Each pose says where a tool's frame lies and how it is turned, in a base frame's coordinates. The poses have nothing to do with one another.
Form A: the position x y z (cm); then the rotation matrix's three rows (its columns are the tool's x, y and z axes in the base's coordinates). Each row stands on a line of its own.
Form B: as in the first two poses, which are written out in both.
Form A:
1:
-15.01, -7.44, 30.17
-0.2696, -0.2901, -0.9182
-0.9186, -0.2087, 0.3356
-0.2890, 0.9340, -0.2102
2:
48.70, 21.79, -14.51
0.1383, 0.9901, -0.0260
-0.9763, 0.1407, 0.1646
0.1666, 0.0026, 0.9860
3:
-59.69, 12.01, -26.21
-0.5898, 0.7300, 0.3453
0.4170, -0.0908, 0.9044
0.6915, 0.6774, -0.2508
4:
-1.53, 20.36, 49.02
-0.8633, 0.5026, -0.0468
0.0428, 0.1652, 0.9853
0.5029, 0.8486, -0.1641
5:
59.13, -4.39, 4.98
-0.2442, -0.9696, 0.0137
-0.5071, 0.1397, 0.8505
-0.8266, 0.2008, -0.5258
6:
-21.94, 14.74, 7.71
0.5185, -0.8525, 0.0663
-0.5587, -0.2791, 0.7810
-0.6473, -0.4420, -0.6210
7:
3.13, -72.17, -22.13
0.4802, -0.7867, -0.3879
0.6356, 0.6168, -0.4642
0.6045, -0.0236, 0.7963
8:
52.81, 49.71, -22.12
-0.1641, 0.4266, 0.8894
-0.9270, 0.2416, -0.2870
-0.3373, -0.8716, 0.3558
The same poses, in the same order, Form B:
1: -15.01, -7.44, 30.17, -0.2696, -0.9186, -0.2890, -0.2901, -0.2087, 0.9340
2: 48.70, 21.79, -14.51, 0.1383, -0.9763, 0.1666, 0.9901, 0.1407, 0.0026
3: -59.69, 12.01, -26.21, -0.5898, 0.4170, 0.6915, 0.7300, -0.0908, 0.6774
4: -1.53, 20.36, 49.02, -0.8633, 0.0428, 0.5029, 0.5026, 0.1652, 0.8486
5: 59.13, -4.39, 4.98, -0.2442, -0.5071, -0.8266, -0.9696, 0.1397, 0.2008
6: -21.94, 14.74, 7.71, 0.5185, -0.5587, -0.6473, -0.8525, -0.2791, -0.4420
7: 3.13, -72.17, -22.13, 0.4802, 0.6356, 0.6045, -0.7867, 0.6168, -0.0236
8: 52.81, 49.71, -22.12, -0.1641, -0.9270, -0.3373, 0.4266, 0.2416, -0.8716
